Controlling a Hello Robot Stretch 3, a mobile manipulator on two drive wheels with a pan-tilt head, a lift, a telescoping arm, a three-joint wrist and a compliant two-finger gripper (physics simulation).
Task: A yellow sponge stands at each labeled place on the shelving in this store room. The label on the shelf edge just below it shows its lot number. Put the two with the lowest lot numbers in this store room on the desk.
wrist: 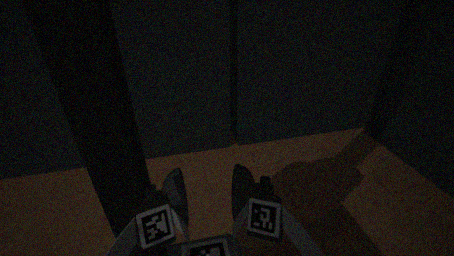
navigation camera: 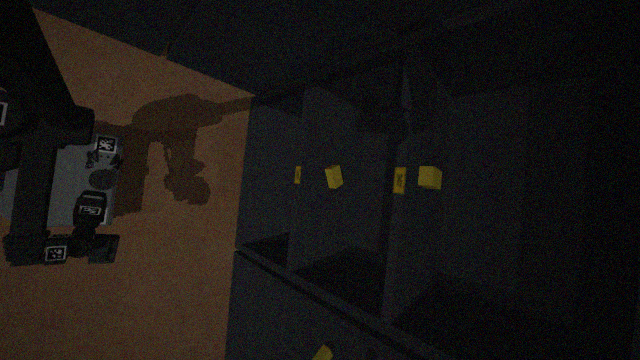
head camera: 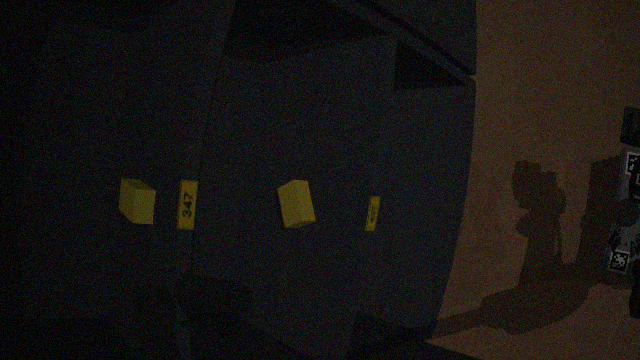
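Pixels of known places: gripper, fingertip midpoint: (navigation camera: 107, 151) (head camera: 621, 254); robot's base, link origin: (navigation camera: 101, 177) (head camera: 626, 212).
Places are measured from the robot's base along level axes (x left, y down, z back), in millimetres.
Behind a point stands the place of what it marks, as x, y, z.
Note:
A yellow sponge (head camera: 137, 201) {128, -1029, -725} (navigation camera: 430, 177) {132, -1029, -725} stands on the dark shelving (head camera: 325, 125) {-69, -534, -787} (navigation camera: 345, 215) {-69, -534, -978}, beside a yellow label (head camera: 187, 205) {109, -975, -618} (navigation camera: 399, 180) {108, -975, -618} that reads 347 in the head view. A second yellow sponge (head camera: 296, 203) {121, -579, -795} (navigation camera: 334, 177) {121, -579, -795} stands in the neighbouring part, with its label (head camera: 372, 213) {108, -520, -618} (navigation camera: 297, 175) {106, -517, -618} nearer the floor; its number is too small and blurred to read surely. Part of another sponge (navigation camera: 323, 353) {-770, -565, -882} shows at the bottom of the navigation view. My gripper (wrist: 209, 185) {96, -322, -5} is open and empty, over the floor in the wrist view. The desk does not show.
The head and navigation views are turned sideways and dark. Brown floor (head camera: 540, 100) {-308, 0, -363} (navigation camera: 165, 300) {-583, -1, -292} (wrist: 40, 200) runs along the shelving, with the robot's shadow on it. Parts of the robot's base and arm show at the left of the navigation view. Dark panels (wrist: 300, 75) stand ahead of the gripper.

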